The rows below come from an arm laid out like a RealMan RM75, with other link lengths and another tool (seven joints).
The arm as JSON. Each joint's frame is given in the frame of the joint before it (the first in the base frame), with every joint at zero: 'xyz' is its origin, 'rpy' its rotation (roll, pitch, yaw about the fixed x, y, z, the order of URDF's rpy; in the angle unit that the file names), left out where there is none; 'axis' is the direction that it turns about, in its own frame. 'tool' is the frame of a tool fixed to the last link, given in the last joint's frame.
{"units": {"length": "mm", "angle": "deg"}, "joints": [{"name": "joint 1", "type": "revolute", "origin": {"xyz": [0.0, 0.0, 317.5]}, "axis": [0.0, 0.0, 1.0]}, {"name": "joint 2", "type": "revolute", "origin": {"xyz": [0.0, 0.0, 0.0]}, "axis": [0.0, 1.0, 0.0]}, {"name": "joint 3", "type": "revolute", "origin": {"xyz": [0.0, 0.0, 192.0]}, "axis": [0.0, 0.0, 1.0]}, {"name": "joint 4", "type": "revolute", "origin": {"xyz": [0.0, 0.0, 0.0]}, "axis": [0.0, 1.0, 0.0]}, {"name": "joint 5", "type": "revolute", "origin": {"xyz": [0.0, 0.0, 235.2]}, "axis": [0.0, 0.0, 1.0]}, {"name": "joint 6", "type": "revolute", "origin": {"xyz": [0.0, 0.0, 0.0]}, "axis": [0.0, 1.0, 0.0]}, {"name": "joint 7", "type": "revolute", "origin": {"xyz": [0.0, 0.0, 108.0]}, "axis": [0.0, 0.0, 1.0]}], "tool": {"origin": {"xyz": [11.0, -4.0, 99.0], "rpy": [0.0, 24.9, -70.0]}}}
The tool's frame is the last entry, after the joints.
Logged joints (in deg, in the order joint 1, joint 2, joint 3, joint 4, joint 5, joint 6, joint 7), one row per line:
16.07, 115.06, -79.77, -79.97, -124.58, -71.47, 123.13
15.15, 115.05, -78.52, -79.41, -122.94, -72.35, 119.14
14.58, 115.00, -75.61, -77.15, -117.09, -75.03, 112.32
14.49, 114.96, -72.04, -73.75, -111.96, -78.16, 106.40
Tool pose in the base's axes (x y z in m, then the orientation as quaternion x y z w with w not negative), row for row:
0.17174, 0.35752, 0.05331, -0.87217, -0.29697, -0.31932, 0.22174
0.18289, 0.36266, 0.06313, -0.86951, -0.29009, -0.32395, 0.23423
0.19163, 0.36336, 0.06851, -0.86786, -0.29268, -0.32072, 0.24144
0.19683, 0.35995, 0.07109, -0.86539, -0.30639, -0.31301, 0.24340
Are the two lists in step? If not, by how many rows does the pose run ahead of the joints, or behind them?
The pose runs 2 rows behind the joints: the pose in row i belongs to the joints in row i - 2.
